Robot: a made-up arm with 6 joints.
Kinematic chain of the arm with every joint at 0, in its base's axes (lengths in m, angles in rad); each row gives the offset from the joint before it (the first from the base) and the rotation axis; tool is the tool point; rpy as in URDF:
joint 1: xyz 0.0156 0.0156 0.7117 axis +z
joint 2: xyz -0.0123 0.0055 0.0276 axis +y
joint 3: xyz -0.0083 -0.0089 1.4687 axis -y
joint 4: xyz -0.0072 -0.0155 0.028 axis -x
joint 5: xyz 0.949 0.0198 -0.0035 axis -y
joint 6: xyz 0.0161 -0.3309 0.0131 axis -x
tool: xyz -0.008 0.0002 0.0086 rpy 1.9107 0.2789 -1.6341
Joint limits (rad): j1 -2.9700..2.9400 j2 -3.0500..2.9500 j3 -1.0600..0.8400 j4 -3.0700..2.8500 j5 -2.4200..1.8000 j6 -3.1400..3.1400
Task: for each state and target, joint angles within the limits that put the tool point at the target. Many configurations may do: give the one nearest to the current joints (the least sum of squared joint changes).
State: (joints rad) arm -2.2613 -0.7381 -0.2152 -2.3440 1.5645 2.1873
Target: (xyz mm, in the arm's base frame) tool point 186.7 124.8 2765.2
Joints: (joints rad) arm -2.0123 -0.5315 0.6401 -2.0170 1.5454 2.1903
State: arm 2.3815 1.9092 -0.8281 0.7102 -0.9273 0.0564
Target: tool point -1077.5 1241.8 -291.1
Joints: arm 2.4320 1.6073 -0.0596 0.8640 -0.9179 0.0500
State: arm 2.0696 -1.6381 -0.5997 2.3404 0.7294 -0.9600
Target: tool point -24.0 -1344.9 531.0
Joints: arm 1.7146 -2.4127 -0.6943 2.4408 0.7383 -0.9558
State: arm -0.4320 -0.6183 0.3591 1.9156 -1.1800 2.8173
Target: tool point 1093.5 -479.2 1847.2
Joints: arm -0.5110 0.1791 -0.4865 1.9800 -1.1761 2.8101
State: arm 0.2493 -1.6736 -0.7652 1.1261 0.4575 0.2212
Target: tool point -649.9 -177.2 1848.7
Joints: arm 0.1177 -1.2634 -0.8504 1.1984 0.4498 0.2216
